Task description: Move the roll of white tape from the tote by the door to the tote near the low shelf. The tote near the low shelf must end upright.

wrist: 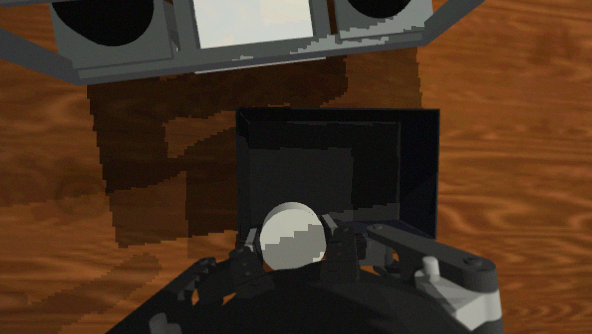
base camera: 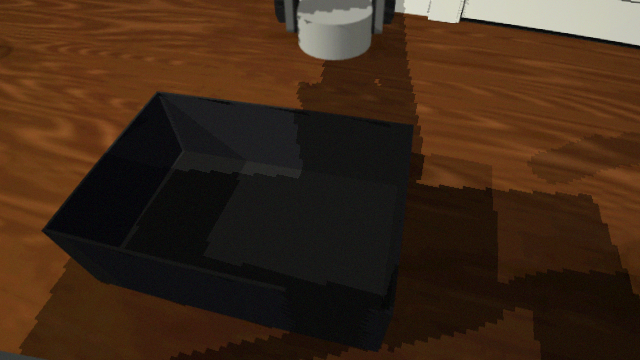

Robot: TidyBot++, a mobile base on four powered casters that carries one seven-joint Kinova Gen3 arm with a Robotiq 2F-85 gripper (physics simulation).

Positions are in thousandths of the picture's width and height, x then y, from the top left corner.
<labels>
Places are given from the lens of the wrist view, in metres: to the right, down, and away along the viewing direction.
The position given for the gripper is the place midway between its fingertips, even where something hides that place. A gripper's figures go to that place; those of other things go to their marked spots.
gripper (wrist: 492, 699): 0.00, 0.05, 0.17
roll of white tape (wrist: 494, 708): 0.00, 0.05, 0.15
dark blue tote (wrist: 616, 499): 0.13, 0.00, 0.40
The marked spots on the roll of white tape and the dark blue tote are 0.29 m apart.
</labels>
